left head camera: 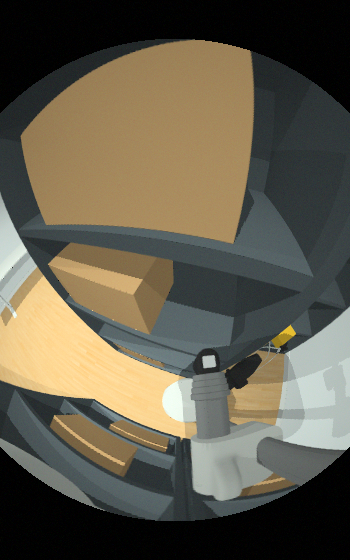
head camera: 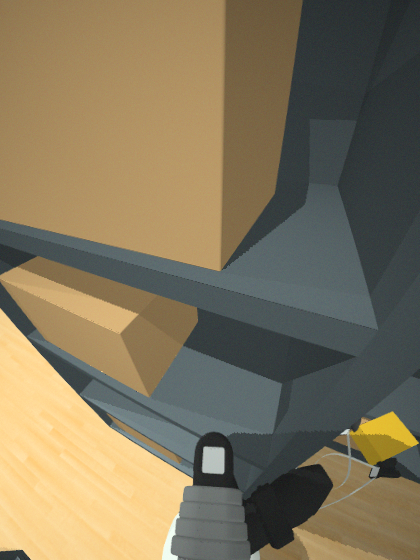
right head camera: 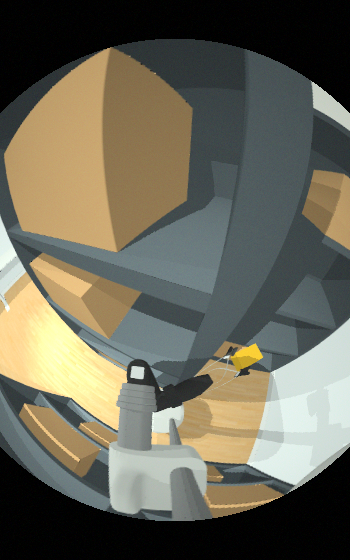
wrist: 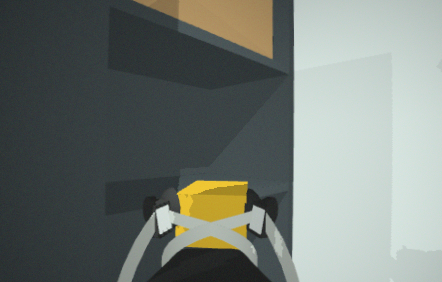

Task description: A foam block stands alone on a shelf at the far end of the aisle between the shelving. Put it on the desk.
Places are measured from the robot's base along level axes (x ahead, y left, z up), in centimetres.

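Pixels of known places: gripper, fingertip midpoint: (left head camera: 280,334) (head camera: 375,436) (right head camera: 242,356) (wrist: 208,204); robot's base at its link origin: (left head camera: 185,399).
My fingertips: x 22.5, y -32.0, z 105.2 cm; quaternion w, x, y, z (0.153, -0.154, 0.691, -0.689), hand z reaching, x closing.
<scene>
For each thing: its top centre in the pictures, then the offset to it from my fingertips. Level surfaces: height alone.
- yellow foam block at its top centre: (wrist: 217,186) (head camera: 388,434) (right head camera: 249,354) (left head camera: 285,332) dx -0.1, dy -1.8, dz +1.4 cm
- large cardboard box at its top centre: (left head camera: 128,93) (right head camera: 80,114) dx +23.9, dy +47.1, dz +63.9 cm
- smaller box at its top centre: (head camera: 95,266) (left head camera: 102,247) (right head camera: 72,253) dx +30.8, dy +65.0, dz +18.1 cm
- wooden floor at its surface level: dz -108.0 cm
The yellow foam block (head camera: 387,435) (left head camera: 284,336) (right head camera: 248,357) (wrist: 215,216) is held between the two dark fingertips of my gripper (head camera: 370,448) (right head camera: 238,362) (wrist: 208,204), one on each side. The gripper is shut on it, off the end of the near shelving unit. In the wrist view the block stands in front of a dark shelf compartment, and it hides part of the lower shelf board. A thin white leg, which looks like the desk's, shows at the left edge of the left head view (left head camera: 11,310) and the right head view (right head camera: 5,301); the desk top is not clearly visible.
A large cardboard box (head camera: 115,125) (left head camera: 145,145) (right head camera: 145,150) fills the near upper shelf, very close to the head. A smaller box (head camera: 90,320) is below it. Opposite shelving with boxes (left head camera: 92,442) (right head camera: 57,437) flanks the wooden floor (left head camera: 60,345). A pale wall (wrist: 345,150) is at the right.
</scene>
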